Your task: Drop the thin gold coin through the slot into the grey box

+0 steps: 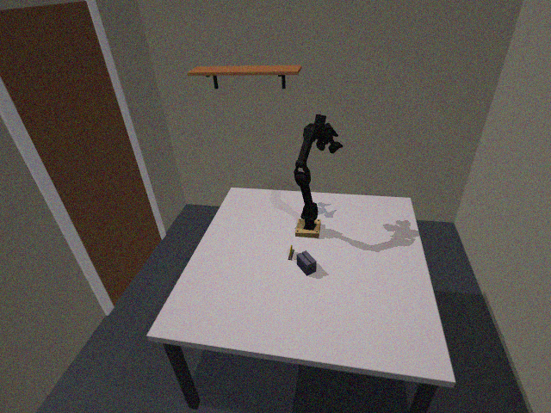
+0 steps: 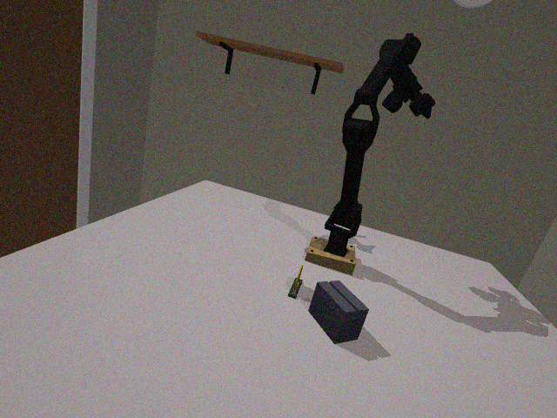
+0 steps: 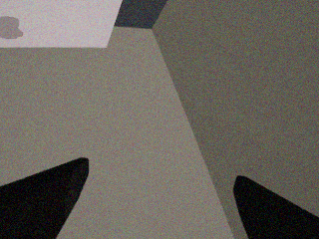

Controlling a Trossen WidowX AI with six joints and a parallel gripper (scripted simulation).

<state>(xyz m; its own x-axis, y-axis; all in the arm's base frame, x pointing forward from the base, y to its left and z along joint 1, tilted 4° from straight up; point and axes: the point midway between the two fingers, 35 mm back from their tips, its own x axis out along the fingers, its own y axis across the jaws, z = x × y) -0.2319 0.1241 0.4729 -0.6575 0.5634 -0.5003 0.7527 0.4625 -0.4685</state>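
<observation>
Right now the gold coin is 500 mm ahead of my gripper tip, 160 mm to the right of it and 460 mm below it.
</observation>
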